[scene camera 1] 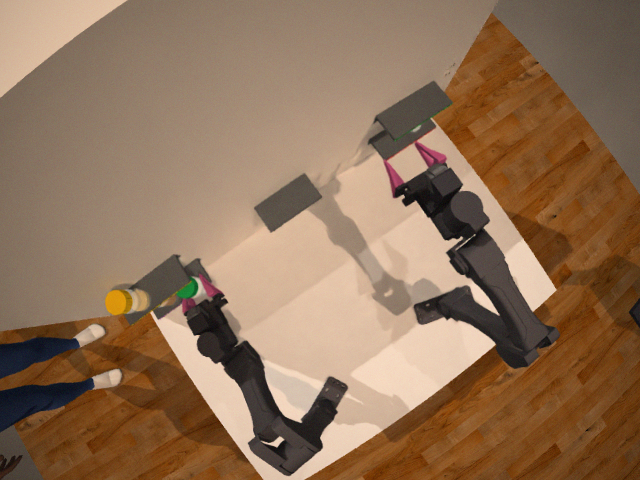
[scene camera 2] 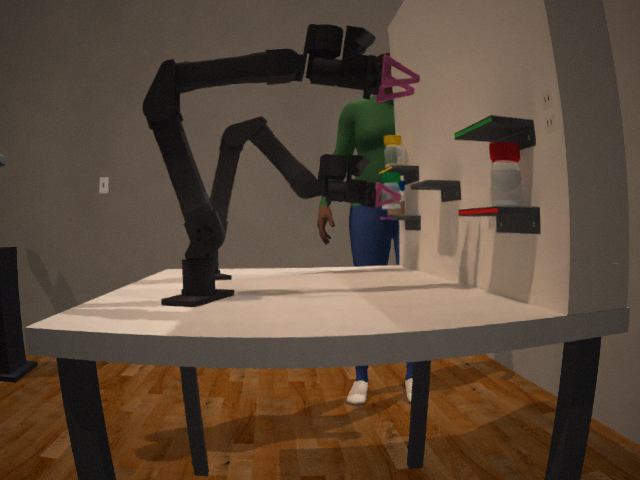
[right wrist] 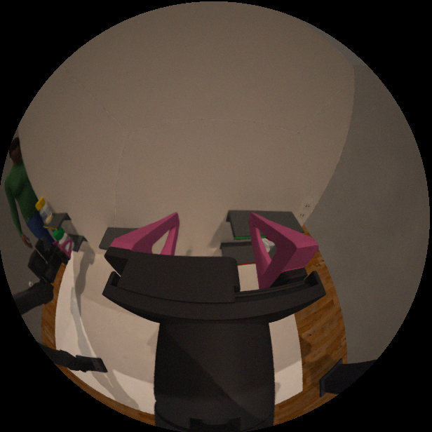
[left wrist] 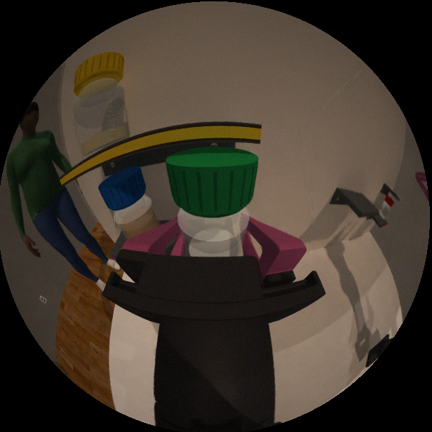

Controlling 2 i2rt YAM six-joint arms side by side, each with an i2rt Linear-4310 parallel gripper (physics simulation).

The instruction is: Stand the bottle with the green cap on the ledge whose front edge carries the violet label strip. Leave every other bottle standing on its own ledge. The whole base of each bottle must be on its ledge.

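The green-capped bottle is upright. My left gripper is shut on it below the cap. In scene camera 2 its base shows a little above the violet-strip ledge; how far it reaches over that ledge is hard to tell. The blue-capped bottle stands at the left of the green one in the left wrist view, on the violet-strip ledge. My right gripper is open and empty, high up.
The yellow-strip ledge is above the violet-strip ledge and bears the yellow-capped bottle. A ledge is mid-wall. The red-capped bottle stands on the red-strip ledge, under the green-strip ledge.
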